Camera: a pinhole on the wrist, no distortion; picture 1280 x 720 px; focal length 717.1 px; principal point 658.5 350.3 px. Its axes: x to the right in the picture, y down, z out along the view. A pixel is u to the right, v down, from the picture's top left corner.
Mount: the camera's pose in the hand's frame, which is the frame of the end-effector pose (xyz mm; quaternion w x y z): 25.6 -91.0 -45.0 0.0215 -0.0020 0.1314 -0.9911
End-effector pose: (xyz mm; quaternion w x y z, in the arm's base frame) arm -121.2 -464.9 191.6 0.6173 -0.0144 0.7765 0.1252
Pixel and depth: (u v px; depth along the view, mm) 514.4 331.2 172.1
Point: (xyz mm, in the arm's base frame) 4.1 -556.5 84.1
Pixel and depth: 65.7 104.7 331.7
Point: 109.6 -414.9 -168.1
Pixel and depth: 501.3 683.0 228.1
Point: 44.7 -665.0 37.8
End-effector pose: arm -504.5 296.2 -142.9 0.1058 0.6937 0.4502 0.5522
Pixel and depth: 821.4 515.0 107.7
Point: -532.4 399.4 -252.7
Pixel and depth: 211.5 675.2 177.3
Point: -522.4 557.9 -222.2
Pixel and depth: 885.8 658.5 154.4
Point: -529.7 425.4 -314.6
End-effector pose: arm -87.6 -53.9 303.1 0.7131 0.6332 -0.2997 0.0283
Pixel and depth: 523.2 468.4 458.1
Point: -20.4 -496.9 118.0
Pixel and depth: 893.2 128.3 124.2
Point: -96.5 -144.0 219.5
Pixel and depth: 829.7 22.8 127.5
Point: -99.9 -151.2 240.6
